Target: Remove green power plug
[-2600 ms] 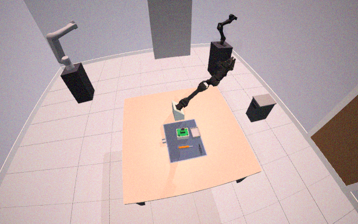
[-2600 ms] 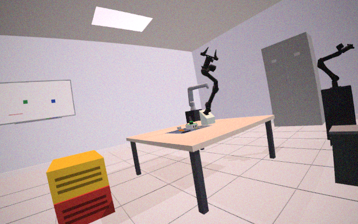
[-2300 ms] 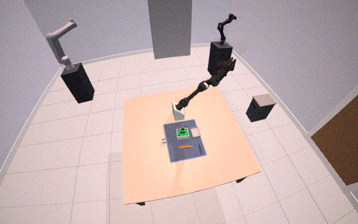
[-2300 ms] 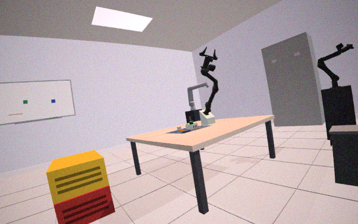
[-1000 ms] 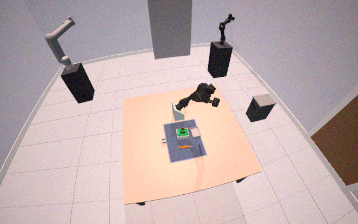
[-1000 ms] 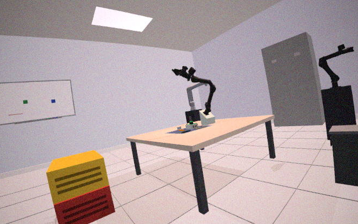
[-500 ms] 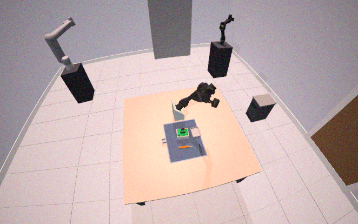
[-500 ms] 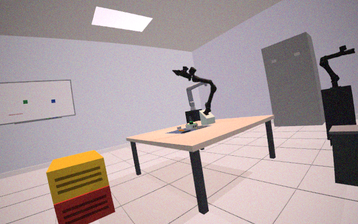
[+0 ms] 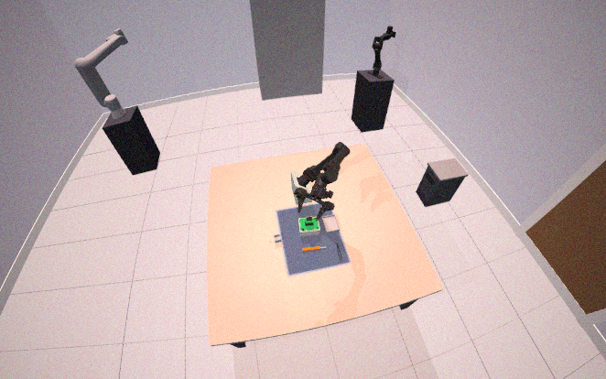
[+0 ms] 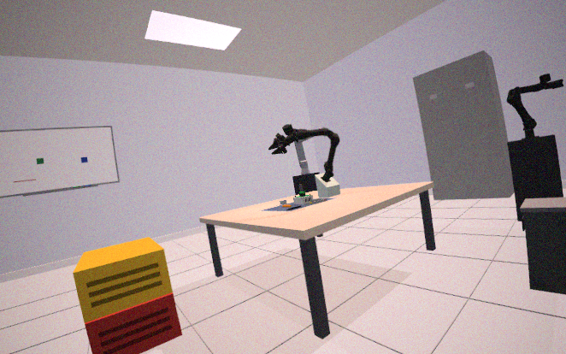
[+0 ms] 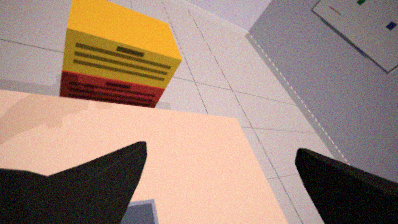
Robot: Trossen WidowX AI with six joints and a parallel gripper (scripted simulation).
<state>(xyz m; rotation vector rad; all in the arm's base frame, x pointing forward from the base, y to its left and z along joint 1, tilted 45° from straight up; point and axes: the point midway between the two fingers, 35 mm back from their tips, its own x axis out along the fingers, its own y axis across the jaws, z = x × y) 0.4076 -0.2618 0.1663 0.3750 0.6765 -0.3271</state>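
Now: the green power plug 33 cm below my gripper tip, 18 cm behind it and 6 cm to the left of it. Round my gripper tip: blue mat: 41 cm below, 14 cm behind, 6 cm to the left.
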